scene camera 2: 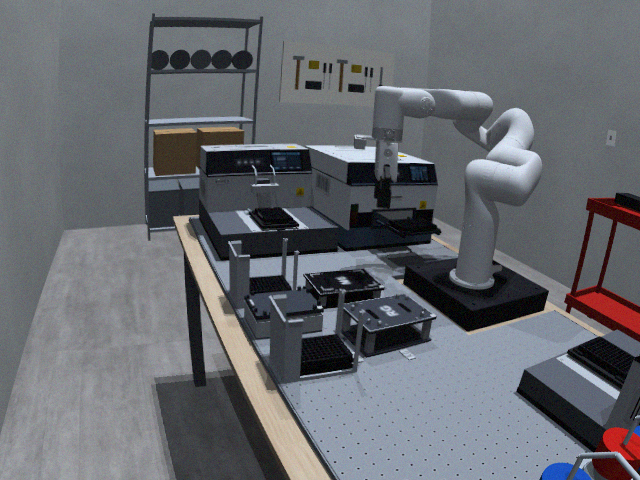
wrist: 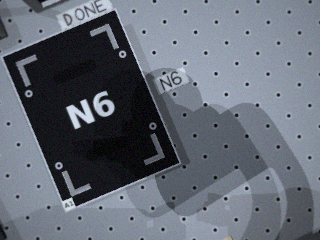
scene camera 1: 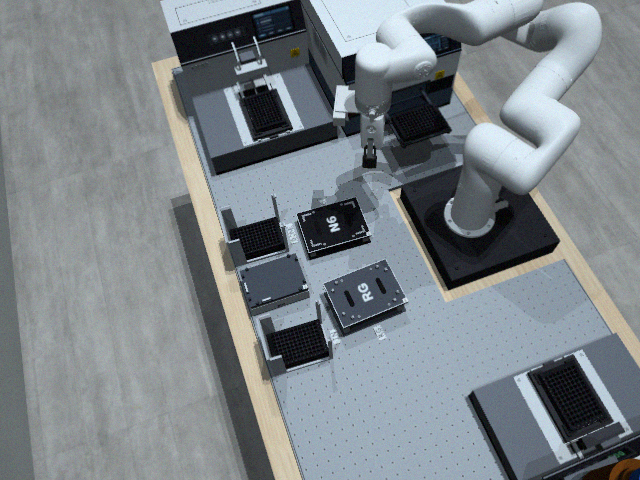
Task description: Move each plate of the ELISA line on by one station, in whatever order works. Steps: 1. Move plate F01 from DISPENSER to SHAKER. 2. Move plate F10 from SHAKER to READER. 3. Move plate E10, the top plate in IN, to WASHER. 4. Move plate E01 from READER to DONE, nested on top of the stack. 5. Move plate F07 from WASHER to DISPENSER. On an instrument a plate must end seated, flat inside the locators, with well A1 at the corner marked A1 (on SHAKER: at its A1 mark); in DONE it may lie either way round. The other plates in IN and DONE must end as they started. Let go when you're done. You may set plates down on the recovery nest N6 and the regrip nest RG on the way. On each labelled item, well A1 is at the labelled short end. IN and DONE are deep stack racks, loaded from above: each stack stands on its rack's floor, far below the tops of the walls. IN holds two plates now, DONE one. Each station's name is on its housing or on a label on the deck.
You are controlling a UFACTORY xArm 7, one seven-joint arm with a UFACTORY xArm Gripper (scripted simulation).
my gripper: scene camera 2; scene camera 1; not seen in the wrist view (out of frame)
same spot on my gripper: (scene camera 1: 368, 161) = (scene camera 2: 383, 194)
same spot on recovery nest N6: (scene camera 1: 308, 228) = (scene camera 2: 317, 281)
